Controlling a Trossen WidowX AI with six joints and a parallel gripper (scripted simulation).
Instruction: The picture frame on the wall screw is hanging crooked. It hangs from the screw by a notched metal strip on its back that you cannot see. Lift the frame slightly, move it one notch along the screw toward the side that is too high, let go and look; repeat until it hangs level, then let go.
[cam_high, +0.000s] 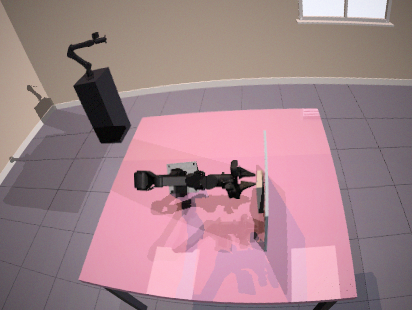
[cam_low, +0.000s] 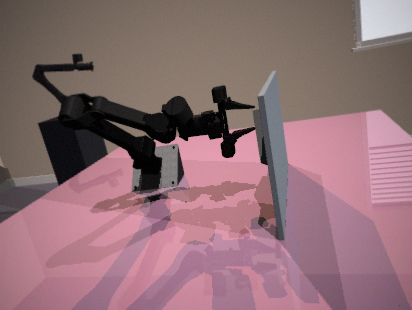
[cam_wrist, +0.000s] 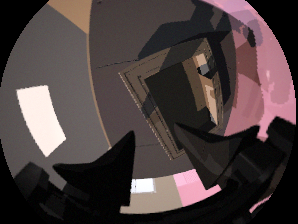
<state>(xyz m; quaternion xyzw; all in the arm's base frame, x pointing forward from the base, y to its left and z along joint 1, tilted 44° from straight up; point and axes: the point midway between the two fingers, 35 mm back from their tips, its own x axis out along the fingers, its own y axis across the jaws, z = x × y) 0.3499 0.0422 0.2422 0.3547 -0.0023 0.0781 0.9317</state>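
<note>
Right now my gripper tip is 60 mm above the picture frame, 30 mm short of it and 20 mm to the left of it. Round my gripper tip: thin wall panel 60 mm below, 40 mm ahead, 10 mm to the right.
</note>
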